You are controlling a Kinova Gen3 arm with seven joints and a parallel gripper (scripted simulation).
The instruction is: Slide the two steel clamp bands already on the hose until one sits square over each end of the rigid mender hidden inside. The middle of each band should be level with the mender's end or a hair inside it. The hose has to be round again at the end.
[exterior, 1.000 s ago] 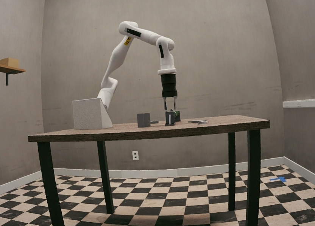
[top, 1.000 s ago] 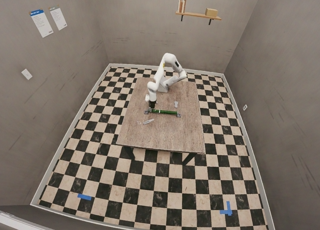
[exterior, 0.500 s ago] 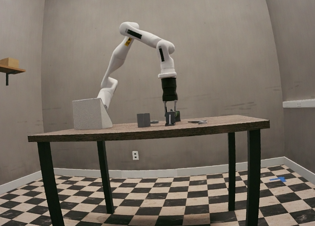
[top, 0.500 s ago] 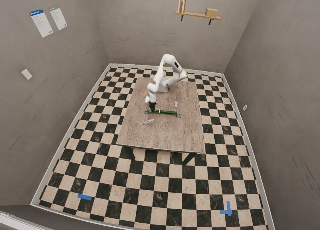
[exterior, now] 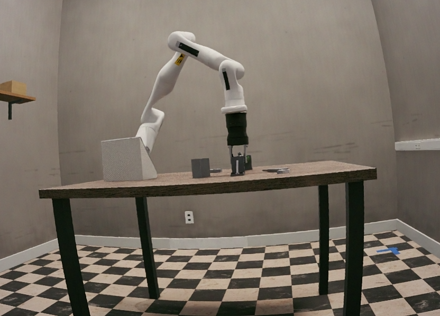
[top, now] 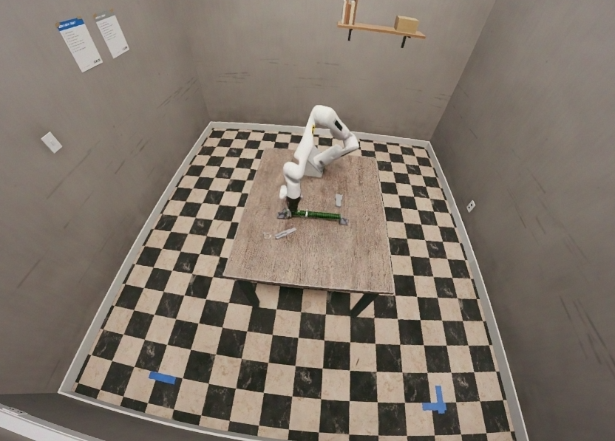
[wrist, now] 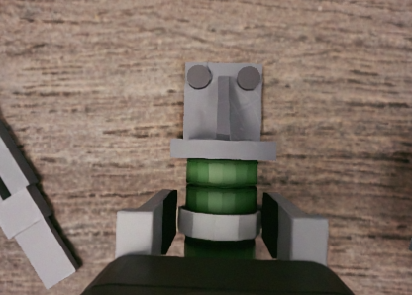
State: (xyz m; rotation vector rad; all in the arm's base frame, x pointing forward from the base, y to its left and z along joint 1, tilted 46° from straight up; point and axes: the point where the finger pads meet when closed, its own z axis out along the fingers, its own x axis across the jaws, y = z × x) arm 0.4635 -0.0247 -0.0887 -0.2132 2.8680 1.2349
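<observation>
The grey flat tool is 120 mm ahead of my hand, 20 mm to the left of it and 50 mm below it. The rest, counted from my hand: grey block (140 mm behind, 20 mm to the right, 20 mm below).
</observation>
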